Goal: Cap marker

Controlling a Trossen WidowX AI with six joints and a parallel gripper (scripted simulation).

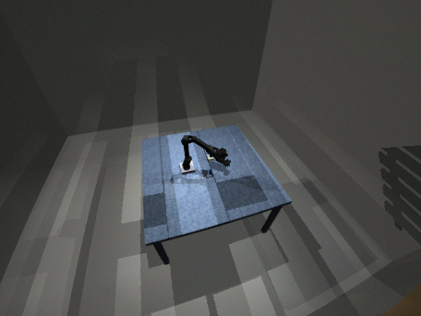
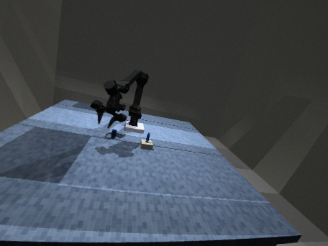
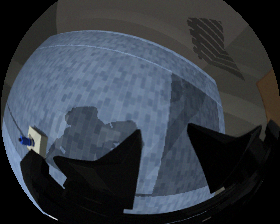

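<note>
The blue cap lies 16 cm behind my gripper tip, 5 cm to the left of it and 11 cm below it. From my gripper tip the other things lie so: tan holder block (10 cm behind, 26 cm to the left, 12 cm below).
</note>
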